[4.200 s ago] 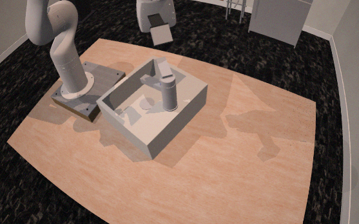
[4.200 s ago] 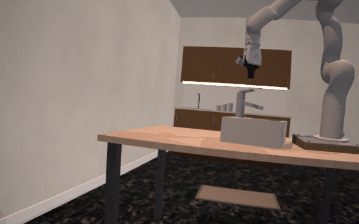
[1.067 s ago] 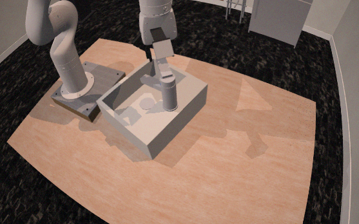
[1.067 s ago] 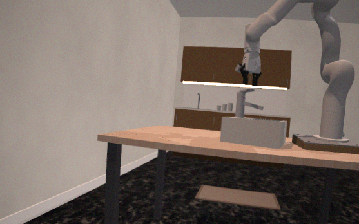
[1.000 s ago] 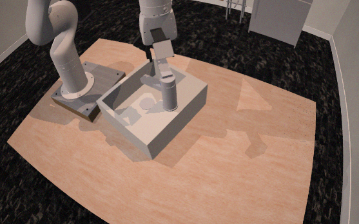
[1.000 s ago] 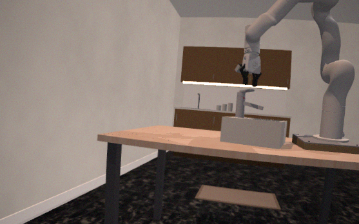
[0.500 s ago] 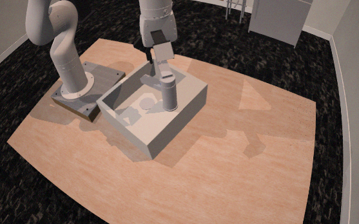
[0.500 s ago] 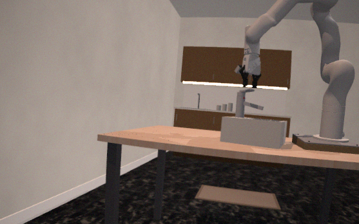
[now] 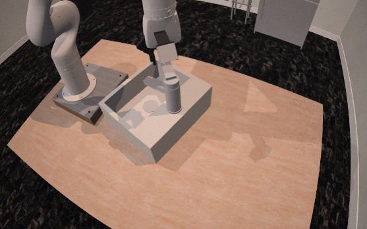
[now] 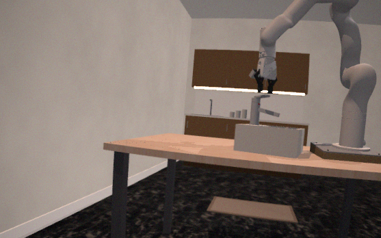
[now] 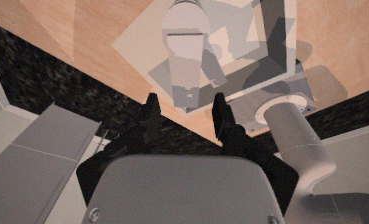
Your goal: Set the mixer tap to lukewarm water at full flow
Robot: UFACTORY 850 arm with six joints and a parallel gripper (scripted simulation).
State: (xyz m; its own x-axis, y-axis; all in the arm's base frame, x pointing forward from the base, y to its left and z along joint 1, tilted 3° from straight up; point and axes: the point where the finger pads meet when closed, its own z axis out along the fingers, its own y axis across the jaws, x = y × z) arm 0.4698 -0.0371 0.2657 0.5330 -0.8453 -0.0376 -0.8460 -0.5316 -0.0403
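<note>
My gripper is now 4 cm above the flat lever, 2 cm to the left of it and 1 cm short of it. Also, from my hand: grey mixer tap (8 cm below, 3 cm to the right, 2 cm ahead); then grey sink basin (27 cm below, 7 cm behind).
</note>
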